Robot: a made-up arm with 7 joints. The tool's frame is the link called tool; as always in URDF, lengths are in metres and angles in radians. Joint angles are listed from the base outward.
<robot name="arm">
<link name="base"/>
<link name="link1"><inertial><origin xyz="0.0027 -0.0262 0.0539"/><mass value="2.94"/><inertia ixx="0.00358" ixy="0" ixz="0" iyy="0.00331" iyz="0.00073" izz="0.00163"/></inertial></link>
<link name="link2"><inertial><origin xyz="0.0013 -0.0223 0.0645"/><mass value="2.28"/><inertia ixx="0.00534" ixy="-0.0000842" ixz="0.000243" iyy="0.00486" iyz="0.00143" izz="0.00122"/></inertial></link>
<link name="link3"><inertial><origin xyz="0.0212 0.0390 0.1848"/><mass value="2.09"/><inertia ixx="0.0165" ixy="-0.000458" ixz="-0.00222" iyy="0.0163" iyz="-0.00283" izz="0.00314"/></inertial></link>
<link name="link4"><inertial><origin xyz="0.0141 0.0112 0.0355"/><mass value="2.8"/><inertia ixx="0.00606" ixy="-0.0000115" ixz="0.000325" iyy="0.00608" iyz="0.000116" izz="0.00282"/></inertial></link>
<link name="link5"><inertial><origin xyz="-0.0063 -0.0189 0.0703"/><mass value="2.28"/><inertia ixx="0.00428" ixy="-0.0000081" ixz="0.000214" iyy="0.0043" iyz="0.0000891" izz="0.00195"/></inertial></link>
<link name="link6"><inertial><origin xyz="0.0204 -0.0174 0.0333"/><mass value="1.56"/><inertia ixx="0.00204" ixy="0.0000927" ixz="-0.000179" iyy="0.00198" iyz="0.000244" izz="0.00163"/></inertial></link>
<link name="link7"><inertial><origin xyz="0.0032 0.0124 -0.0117"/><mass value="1.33"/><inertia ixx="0.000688" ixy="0" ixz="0" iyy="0.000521" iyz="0" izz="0.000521"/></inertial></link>
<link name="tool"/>
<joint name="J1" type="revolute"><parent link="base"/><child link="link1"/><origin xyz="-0.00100 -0.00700 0.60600" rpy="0.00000 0.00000 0.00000"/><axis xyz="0 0 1"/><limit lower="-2.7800" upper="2.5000"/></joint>
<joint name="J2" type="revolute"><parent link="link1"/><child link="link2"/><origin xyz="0.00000 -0.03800 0.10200" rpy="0.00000 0.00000 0.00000"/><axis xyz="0 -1 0"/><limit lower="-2.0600" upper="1.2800"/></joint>
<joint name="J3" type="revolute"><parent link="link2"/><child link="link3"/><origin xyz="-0.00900 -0.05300 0.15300" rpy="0.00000 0.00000 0.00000"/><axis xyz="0 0 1"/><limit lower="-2.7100" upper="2.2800"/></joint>
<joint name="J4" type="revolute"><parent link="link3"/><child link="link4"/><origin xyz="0.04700 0.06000 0.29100" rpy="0.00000 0.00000 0.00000"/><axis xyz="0 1 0"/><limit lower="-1.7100" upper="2.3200"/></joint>
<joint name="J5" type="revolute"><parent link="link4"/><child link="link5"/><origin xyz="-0.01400 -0.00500 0.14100" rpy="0.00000 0.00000 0.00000"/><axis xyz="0 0 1"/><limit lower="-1.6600" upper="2.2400"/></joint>
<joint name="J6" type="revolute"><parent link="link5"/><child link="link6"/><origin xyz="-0.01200 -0.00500 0.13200" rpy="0.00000 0.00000 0.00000"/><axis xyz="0 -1 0"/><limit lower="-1.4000" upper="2.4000"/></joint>
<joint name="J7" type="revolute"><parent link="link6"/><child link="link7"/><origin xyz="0.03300 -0.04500 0.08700" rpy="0.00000 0.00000 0.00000"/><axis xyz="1 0 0"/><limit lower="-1.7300" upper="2.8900"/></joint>
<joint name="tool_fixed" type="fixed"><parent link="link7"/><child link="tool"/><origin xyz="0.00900 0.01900 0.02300" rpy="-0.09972 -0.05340 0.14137"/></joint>
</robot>
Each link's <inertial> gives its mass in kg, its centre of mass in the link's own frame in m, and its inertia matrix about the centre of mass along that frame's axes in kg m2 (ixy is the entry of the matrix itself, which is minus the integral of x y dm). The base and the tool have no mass. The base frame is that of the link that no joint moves.
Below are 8 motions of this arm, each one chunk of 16 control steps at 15 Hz.
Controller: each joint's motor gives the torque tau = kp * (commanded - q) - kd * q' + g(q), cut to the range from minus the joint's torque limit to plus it. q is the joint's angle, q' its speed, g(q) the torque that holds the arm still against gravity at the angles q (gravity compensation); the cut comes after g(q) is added. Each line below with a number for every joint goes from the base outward.
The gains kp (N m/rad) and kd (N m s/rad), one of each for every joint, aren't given. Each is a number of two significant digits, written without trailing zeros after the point. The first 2 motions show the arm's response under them.
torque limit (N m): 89 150 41 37 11 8.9 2.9
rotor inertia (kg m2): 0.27 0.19 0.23 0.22 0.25 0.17 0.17
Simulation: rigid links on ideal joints. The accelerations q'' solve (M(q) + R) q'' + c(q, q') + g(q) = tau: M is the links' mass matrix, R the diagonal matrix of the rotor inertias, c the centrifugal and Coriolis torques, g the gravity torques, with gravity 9.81 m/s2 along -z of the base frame. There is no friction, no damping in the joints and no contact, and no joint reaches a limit. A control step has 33 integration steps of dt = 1/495 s. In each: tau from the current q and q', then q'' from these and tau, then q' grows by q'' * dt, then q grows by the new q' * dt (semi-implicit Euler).
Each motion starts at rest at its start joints. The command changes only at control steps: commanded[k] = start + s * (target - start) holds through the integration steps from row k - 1 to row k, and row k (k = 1, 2, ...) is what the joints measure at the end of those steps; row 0 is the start. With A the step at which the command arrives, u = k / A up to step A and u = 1 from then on. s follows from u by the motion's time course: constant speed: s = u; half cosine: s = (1 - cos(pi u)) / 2; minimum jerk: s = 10 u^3 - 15 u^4 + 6 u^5; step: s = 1 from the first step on.
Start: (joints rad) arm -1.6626 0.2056 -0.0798 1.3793 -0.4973 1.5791 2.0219
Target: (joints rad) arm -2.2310 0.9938 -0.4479 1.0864 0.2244 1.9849 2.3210
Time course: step
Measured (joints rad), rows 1 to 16:
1: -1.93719 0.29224 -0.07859 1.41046 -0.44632 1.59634 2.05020
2: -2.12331 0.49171 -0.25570 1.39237 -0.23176 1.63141 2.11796
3: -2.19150 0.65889 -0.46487 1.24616 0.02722 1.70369 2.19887
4: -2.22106 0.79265 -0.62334 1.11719 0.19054 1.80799 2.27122
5: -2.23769 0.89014 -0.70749 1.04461 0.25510 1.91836 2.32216
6: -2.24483 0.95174 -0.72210 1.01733 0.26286 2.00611 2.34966
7: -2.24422 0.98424 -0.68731 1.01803 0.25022 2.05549 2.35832
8: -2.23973 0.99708 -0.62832 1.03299 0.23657 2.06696 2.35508
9: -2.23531 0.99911 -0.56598 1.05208 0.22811 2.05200 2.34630
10: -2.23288 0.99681 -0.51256 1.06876 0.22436 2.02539 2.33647
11: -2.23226 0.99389 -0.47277 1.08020 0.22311 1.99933 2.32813
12: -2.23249 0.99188 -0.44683 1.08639 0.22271 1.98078 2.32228
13: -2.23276 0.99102 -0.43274 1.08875 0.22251 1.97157 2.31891
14: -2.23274 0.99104 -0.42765 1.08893 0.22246 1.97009 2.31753
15: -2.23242 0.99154 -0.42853 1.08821 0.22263 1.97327 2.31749
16: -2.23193 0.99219 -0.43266 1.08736 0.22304 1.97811 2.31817
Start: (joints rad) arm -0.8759 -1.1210 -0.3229 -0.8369 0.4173 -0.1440 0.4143
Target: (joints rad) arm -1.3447 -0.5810 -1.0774 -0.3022 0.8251 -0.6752 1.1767
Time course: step
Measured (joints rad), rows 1 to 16:
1: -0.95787 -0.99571 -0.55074 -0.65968 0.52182 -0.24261 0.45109
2: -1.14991 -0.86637 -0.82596 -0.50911 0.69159 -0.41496 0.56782
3: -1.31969 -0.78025 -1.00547 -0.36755 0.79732 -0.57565 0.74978
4: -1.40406 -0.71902 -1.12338 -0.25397 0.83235 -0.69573 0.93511
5: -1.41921 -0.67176 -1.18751 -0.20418 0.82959 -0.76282 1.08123
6: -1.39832 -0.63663 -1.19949 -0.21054 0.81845 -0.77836 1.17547
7: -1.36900 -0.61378 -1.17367 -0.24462 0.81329 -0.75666 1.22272
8: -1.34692 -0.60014 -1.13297 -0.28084 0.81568 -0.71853 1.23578
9: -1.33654 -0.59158 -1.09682 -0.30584 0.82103 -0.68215 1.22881
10: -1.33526 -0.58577 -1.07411 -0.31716 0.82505 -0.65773 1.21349
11: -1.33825 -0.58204 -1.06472 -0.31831 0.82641 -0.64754 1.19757
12: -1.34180 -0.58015 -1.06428 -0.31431 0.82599 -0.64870 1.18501
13: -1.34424 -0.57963 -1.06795 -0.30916 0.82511 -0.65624 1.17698
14: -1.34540 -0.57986 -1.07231 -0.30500 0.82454 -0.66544 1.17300
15: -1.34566 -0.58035 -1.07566 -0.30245 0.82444 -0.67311 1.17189
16: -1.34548 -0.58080 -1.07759 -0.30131 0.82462 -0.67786 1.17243
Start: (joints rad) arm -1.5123 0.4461 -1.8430 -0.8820 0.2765 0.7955 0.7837
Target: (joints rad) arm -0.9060 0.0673 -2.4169 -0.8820 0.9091 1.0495 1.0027
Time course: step
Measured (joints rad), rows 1 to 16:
1: -1.24970 0.38362 -1.88698 -0.91634 0.36368 0.85336 0.81501
2: -0.99642 0.29110 -2.01788 -0.87015 0.59622 0.95748 0.87198
3: -0.92453 0.21129 -2.17202 -0.82891 0.80364 1.02519 0.92699
4: -0.90902 0.15422 -2.30525 -0.83377 0.91106 1.04805 0.96961
5: -0.90652 0.11635 -2.39453 -0.85645 0.94066 1.04674 0.99703
6: -0.90636 0.09245 -2.44205 -0.87657 0.93377 1.03899 1.01108
7: -0.90633 0.07839 -2.45960 -0.88821 0.91901 1.03393 1.01562
8: -0.90618 0.07093 -2.45924 -0.89233 0.90858 1.03387 1.01467
9: -0.90598 0.06759 -2.45032 -0.89182 0.90443 1.03752 1.01141
10: -0.90583 0.06653 -2.43910 -0.88933 0.90445 1.04257 1.00784
11: -0.90575 0.06655 -2.42910 -0.88655 0.90611 1.04717 1.00498
12: -0.90575 0.06692 -2.42176 -0.88433 0.90783 1.05034 1.00313
13: -0.90579 0.06729 -2.41727 -0.88288 0.90897 1.05191 1.00218
14: -0.90584 0.06751 -2.41508 -0.88211 0.90948 1.05219 1.00187
15: -0.90590 0.06760 -2.41447 -0.88180 0.90957 1.05169 1.00193
16: -0.90594 0.06758 -2.41474 -0.88175 0.90947 1.05089 1.00215

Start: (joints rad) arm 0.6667 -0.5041 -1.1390 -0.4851 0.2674 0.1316 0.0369
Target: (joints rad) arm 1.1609 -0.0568 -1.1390 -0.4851 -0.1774 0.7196 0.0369
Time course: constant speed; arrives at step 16
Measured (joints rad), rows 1 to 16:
1: 0.68167 -0.49833 -1.14473 -0.47766 0.26151 0.13460 0.03670
2: 0.70848 -0.48610 -1.15085 -0.47194 0.24573 0.14731 0.03651
3: 0.73982 -0.46841 -1.15381 -0.47149 0.22206 0.17284 0.03653
4: 0.77207 -0.44641 -1.15346 -0.47457 0.19397 0.20963 0.03679
5: 0.80397 -0.42141 -1.15095 -0.47873 0.16422 0.25335 0.03714
6: 0.83532 -0.39461 -1.14758 -0.48248 0.13444 0.29933 0.03748
7: 0.86630 -0.36688 -1.14430 -0.48520 0.10526 0.34416 0.03773
8: 0.89706 -0.33879 -1.14165 -0.48688 0.07672 0.38623 0.03786
9: 0.92775 -0.31064 -1.13979 -0.48772 0.04866 0.42537 0.03788
10: 0.95842 -0.28254 -1.13867 -0.48800 0.02085 0.46231 0.03783
11: 0.98911 -0.25451 -1.13810 -0.48797 -0.00687 0.49802 0.03775
12: 1.01981 -0.22653 -1.13789 -0.48780 -0.03458 0.53335 0.03766
13: 1.05053 -0.19857 -1.13787 -0.48762 -0.06232 0.56887 0.03758
14: 1.08127 -0.17062 -1.13791 -0.48749 -0.09009 0.60482 0.03753
15: 1.11203 -0.14266 -1.13794 -0.48741 -0.11789 0.64118 0.03749
16: 1.14279 -0.11468 -1.13793 -0.48739 -0.14570 0.67787 0.03747

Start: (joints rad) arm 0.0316 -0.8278 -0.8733 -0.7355 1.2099 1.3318 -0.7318
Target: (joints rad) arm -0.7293 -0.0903 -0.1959 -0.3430 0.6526 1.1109 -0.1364
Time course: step
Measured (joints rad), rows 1 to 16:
1: -0.05903 -0.74259 -0.83302 -0.62016 1.12050 1.26124 -0.68707
2: -0.39885 -0.57816 -0.71018 -0.45380 0.93673 1.11734 -0.56475
3: -0.71347 -0.43182 -0.55857 -0.26009 0.80038 1.02650 -0.41835
4: -0.78179 -0.31598 -0.43432 -0.19688 0.72898 1.01131 -0.29430
5: -0.75071 -0.23433 -0.33041 -0.25442 0.68360 1.03219 -0.20082
6: -0.73592 -0.17334 -0.25459 -0.32078 0.65308 1.06661 -0.13898
7: -0.73363 -0.12992 -0.20747 -0.36328 0.63673 1.10416 -0.10596
8: -0.73294 -0.10323 -0.18228 -0.38272 0.63136 1.13344 -0.09461
9: -0.73208 -0.08952 -0.17259 -0.38512 0.63300 1.14824 -0.09690
10: -0.73113 -0.08438 -0.17254 -0.37781 0.63802 1.14898 -0.10589
11: -0.73031 -0.08401 -0.17729 -0.36700 0.64373 1.14027 -0.11664
12: -0.72971 -0.08573 -0.18342 -0.35671 0.64852 1.12787 -0.12616
13: -0.72934 -0.08788 -0.18893 -0.34886 0.65177 1.11642 -0.13315
14: -0.72916 -0.08966 -0.19298 -0.34387 0.65354 1.10845 -0.13742
15: -0.72911 -0.09077 -0.19548 -0.34134 0.65417 1.10452 -0.13941
16: -0.72913 -0.09127 -0.19670 -0.34055 0.65411 1.10390 -0.13982

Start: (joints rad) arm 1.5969 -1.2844 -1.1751 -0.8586 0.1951 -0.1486 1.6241
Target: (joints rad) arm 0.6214 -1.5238 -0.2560 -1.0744 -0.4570 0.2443 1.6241
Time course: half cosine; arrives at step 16
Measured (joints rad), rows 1 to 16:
1: 1.59419 -1.28513 -1.17313 -0.86076 0.19349 -0.14718 1.62410
2: 1.58210 -1.28788 -1.16489 -0.86811 0.18628 -0.14086 1.62407
3: 1.55413 -1.29338 -1.14658 -0.88036 0.16972 -0.12684 1.62397
4: 1.50723 -1.30197 -1.11619 -0.89470 0.14224 -0.10508 1.62382
5: 1.44194 -1.31378 -1.07331 -0.90845 0.10427 -0.07781 1.62370
6: 1.36134 -1.32876 -1.01856 -0.92049 0.05735 -0.04784 1.62367
7: 1.26982 -1.34659 -0.95313 -0.93118 0.00348 -0.01728 1.62375
8: 1.17201 -1.36667 -0.87857 -0.94167 -0.05527 0.01300 1.62389
9: 1.07230 -1.38820 -0.79677 -0.95304 -0.11681 0.04304 1.62404
10: 0.97466 -1.41025 -0.70997 -0.96590 -0.17897 0.07315 1.62418
11: 0.88264 -1.43186 -0.62079 -0.98035 -0.23946 0.10330 1.62430
12: 0.79947 -1.45214 -0.53221 -0.99599 -0.29597 0.13290 1.62444
13: 0.72807 -1.47030 -0.44751 -1.01218 -0.34626 0.16080 1.62465
14: 0.67101 -1.48570 -0.37019 -1.02800 -0.38828 0.18559 1.62496
15: 0.63046 -1.49783 -0.30379 -1.04240 -0.42032 0.20582 1.62538
16: 0.60803 -1.50634 -0.25167 -1.05415 -0.44108 0.22017 1.62589

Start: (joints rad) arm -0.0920 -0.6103 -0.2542 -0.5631 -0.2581 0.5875 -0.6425
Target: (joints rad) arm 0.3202 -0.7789 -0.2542 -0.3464 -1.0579 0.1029 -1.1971
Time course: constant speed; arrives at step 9
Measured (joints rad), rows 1 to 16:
1: -0.07075 -0.61279 -0.24765 -0.55846 -0.28003 0.57880 -0.65086
2: -0.03026 -0.62020 -0.23971 -0.54710 -0.33551 0.55352 -0.67513
3: 0.01621 -0.63216 -0.23602 -0.52920 -0.41416 0.51200 -0.71521
4: 0.06301 -0.64748 -0.23665 -0.50623 -0.50332 0.45839 -0.76767
5: 0.10917 -0.66499 -0.23962 -0.48022 -0.59503 0.39794 -0.82814
6: 0.15494 -0.68376 -0.24321 -0.45299 -0.68602 0.33531 -0.89273
7: 0.20058 -0.70308 -0.24643 -0.42581 -0.77573 0.27366 -0.95863
8: 0.24623 -0.72251 -0.24895 -0.39932 -0.86463 0.21453 -1.02417
9: 0.29194 -0.74181 -0.25073 -0.37372 -0.95324 0.15813 -1.08866
10: 0.32088 -0.75856 -0.25718 -0.35442 -1.02093 0.11659 -1.14370
11: 0.32889 -0.77009 -0.26513 -0.34325 -1.05589 0.09598 -1.18180
12: 0.32648 -0.77668 -0.26924 -0.33815 -1.06691 0.08986 -1.20337
13: 0.32227 -0.77974 -0.26874 -0.33702 -1.06613 0.09073 -1.21227
14: 0.31982 -0.78068 -0.26548 -0.33825 -1.06213 0.09394 -1.21313
15: 0.31927 -0.78055 -0.26156 -0.34058 -1.05894 0.09742 -1.20996
16: 0.31962 -0.78002 -0.25826 -0.34303 -1.05748 0.10038 -1.20555

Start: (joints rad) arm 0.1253 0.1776 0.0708 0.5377 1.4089 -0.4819 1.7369
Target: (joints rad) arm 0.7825 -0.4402 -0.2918 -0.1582 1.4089 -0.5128 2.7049
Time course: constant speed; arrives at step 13
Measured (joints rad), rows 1 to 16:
1: 0.15523 0.16637 0.06847 0.51484 1.40830 -0.48289 1.74624
2: 0.19904 0.14348 0.06085 0.47461 1.40902 -0.48538 1.77424
3: 0.24738 0.11227 0.04521 0.42689 1.41033 -0.48820 1.82152
4: 0.29710 0.07509 0.02140 0.37665 1.41114 -0.49021 1.88425
5: 0.34721 0.03365 -0.00872 0.32606 1.41100 -0.49099 1.95723
6: 0.39744 -0.01071 -0.04247 0.27581 1.41007 -0.49079 2.03570
7: 0.44772 -0.05695 -0.07731 0.22582 1.40876 -0.49030 2.11613
8: 0.49806 -0.10427 -0.11144 0.17576 1.40748 -0.49023 2.19633
9: 0.54848 -0.15211 -0.14389 0.12530 1.40649 -0.49102 2.27527
10: 0.59896 -0.20014 -0.17445 0.07424 1.40587 -0.49281 2.35266
11: 0.64948 -0.24814 -0.20336 0.02254 1.40560 -0.49541 2.42868
12: 0.70003 -0.29606 -0.23107 -0.02970 1.40556 -0.49851 2.50370
13: 0.75058 -0.34388 -0.25807 -0.08233 1.40565 -0.50179 2.57810
14: 0.77781 -0.38128 -0.27427 -0.11399 1.40945 -0.50983 2.64245
15: 0.78510 -0.40601 -0.28424 -0.12860 1.41253 -0.51923 2.68783
16: 0.78506 -0.42144 -0.29188 -0.13592 1.41261 -0.52509 2.71412

